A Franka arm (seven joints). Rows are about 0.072 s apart.
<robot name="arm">
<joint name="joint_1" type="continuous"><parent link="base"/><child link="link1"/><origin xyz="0 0 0.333"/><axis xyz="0 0 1"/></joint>
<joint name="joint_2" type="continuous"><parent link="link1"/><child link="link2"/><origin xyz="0 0 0"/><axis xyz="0 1 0"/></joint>
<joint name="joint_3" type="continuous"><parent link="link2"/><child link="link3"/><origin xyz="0 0 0.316"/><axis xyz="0 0 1"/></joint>
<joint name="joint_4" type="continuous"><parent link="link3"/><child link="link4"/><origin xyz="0.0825 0 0"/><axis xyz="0 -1 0"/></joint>
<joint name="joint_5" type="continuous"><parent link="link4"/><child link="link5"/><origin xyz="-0.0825 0 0.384"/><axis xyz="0 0 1"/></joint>
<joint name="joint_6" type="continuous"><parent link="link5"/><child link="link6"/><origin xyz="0 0 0"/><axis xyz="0 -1 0"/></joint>
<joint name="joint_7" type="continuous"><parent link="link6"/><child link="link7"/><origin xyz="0.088 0 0"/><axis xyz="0 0 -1"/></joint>
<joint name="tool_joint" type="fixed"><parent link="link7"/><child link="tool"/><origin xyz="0 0 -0.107" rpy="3.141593 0 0"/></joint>
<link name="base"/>
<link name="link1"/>
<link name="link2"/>
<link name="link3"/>
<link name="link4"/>
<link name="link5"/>
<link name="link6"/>
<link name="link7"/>
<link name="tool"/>
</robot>
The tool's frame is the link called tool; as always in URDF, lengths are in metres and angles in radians. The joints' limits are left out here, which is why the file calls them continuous.
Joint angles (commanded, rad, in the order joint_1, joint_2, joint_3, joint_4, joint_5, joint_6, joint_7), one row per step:
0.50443, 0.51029, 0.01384, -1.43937, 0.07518, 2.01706, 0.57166
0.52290, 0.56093, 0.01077, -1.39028, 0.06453, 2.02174, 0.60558
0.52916, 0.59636, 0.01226, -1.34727, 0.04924, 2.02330, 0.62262
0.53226, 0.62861, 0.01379, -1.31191, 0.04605, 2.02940, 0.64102
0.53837, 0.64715, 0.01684, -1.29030, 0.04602, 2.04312, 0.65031
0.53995, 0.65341, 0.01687, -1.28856, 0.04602, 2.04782, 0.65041
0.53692, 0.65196, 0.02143, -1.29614, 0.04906, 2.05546, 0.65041
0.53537, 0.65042, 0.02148, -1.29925, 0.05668, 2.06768, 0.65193
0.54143, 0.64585, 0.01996, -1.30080, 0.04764, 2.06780, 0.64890
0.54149, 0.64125, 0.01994, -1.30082, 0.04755, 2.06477, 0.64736
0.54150, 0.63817, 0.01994, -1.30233, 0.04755, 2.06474, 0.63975
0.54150, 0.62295, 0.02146, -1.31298, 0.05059, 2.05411, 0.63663
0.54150, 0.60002, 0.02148, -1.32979, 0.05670, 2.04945, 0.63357
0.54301, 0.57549, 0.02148, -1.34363, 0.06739, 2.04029, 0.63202
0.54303, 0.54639, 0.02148, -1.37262, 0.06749, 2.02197, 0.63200
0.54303, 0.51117, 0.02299, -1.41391, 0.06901, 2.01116, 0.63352
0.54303, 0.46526, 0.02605, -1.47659, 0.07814, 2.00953, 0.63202
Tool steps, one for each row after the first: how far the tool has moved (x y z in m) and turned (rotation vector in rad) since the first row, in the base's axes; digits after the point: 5 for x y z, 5 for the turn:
0.00490, 0.01504, -0.01212, -0.00712, -0.00502, -0.01462
0.01053, 0.02345, -0.01692, -0.01300, -0.01813, -0.01885
0.01587, 0.02990, -0.02286, -0.00903, -0.02527, -0.03231
0.01751, 0.03799, -0.02472, 0.00195, -0.03762, -0.03408
0.01776, 0.03949, -0.02806, 0.00209, -0.03774, -0.03285
0.01705, 0.03962, -0.02987, 0.00748, -0.03609, -0.03381
0.01800, 0.03927, -0.02900, 0.01894, -0.04116, -0.04054
0.01594, 0.04174, -0.02639, 0.01279, -0.04917, -0.02914
0.01549, 0.04152, -0.02328, 0.01347, -0.05070, -0.02737
0.01515, 0.04134, -0.02174, 0.01388, -0.05282, -0.01980
0.01161, 0.04051, -0.01670, 0.01360, -0.04608, -0.01586
0.00766, 0.03864, -0.00845, 0.01876, -0.04473, -0.01460
0.00277, 0.03780, 0.00189, 0.02772, -0.04093, -0.01469
-0.00443, 0.03374, 0.00704, 0.01797, -0.02561, -0.01300
-0.01372, 0.02948, 0.01117, 0.01045, -0.01029, -0.01249
-0.02692, 0.02441, 0.01311, 0.00807, 0.00992, -0.01078

